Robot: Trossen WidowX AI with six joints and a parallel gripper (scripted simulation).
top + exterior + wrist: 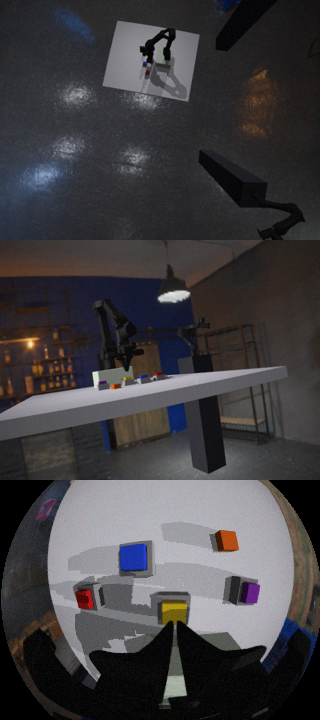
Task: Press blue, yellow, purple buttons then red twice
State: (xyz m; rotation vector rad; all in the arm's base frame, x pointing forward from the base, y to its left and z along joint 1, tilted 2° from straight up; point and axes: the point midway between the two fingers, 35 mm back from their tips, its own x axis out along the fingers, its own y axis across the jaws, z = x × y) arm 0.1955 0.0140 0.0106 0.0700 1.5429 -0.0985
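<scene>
The yellow button is 3 cm below my gripper tip. Round my gripper tip: purple button 2 cm ahead, 13 cm to the right, 3 cm below; then orange block 10 cm ahead, 10 cm to the right, 6 cm below; then blue button 8 cm ahead, 4 cm to the left, 3 cm below.
</scene>
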